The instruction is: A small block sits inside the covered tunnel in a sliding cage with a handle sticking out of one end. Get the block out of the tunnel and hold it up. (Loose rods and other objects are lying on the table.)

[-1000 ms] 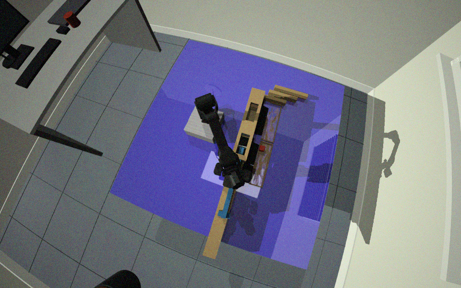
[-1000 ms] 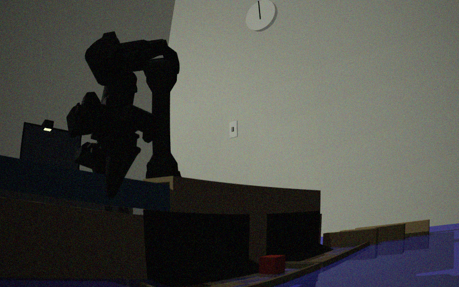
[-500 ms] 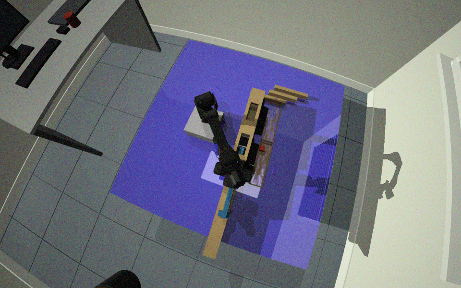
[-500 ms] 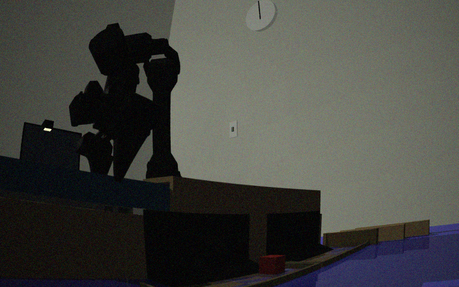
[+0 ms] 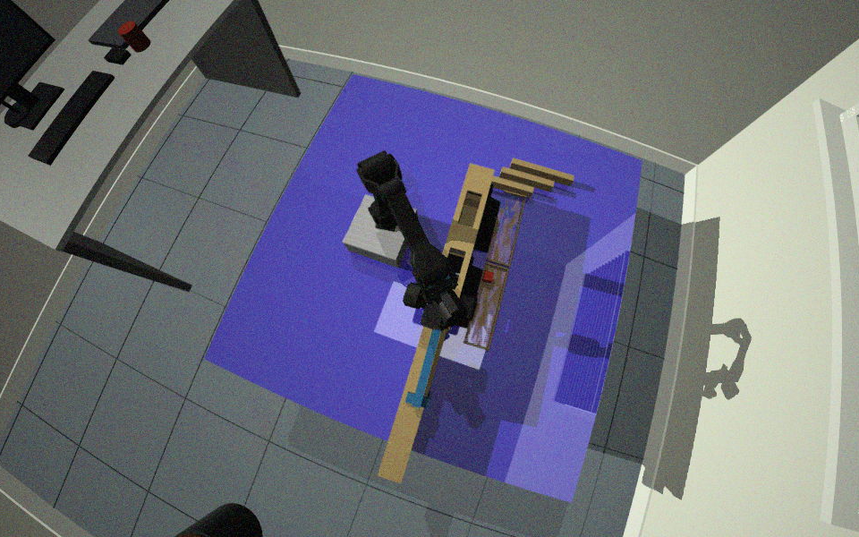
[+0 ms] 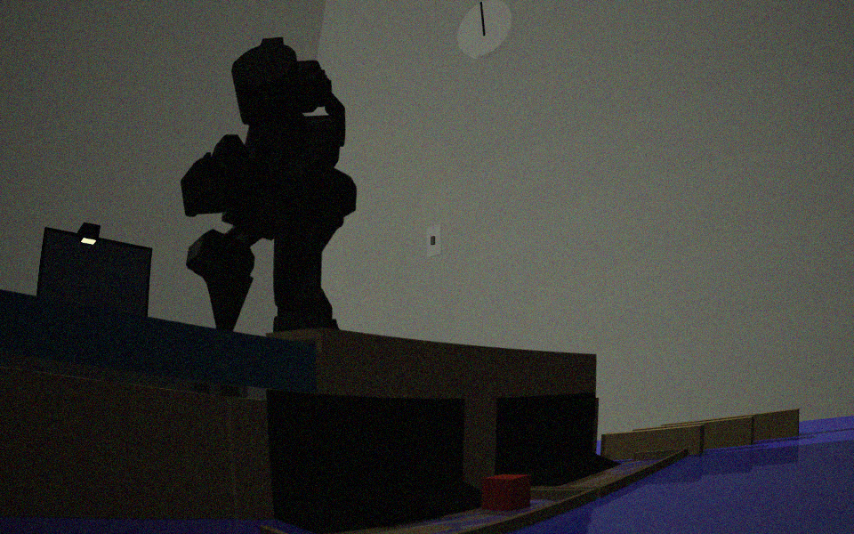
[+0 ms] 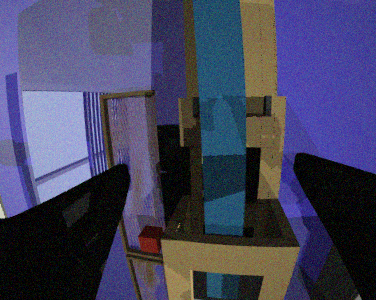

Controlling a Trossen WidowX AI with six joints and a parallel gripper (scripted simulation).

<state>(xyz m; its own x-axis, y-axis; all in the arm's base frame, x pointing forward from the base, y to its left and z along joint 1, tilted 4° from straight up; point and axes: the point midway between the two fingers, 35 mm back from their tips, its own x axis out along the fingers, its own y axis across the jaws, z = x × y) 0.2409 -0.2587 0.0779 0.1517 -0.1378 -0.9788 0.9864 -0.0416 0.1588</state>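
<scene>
Now: gripper tip 90 mm above the tan covered tunnel, 30 mm to the right of it and 20 mm short of it.
</scene>
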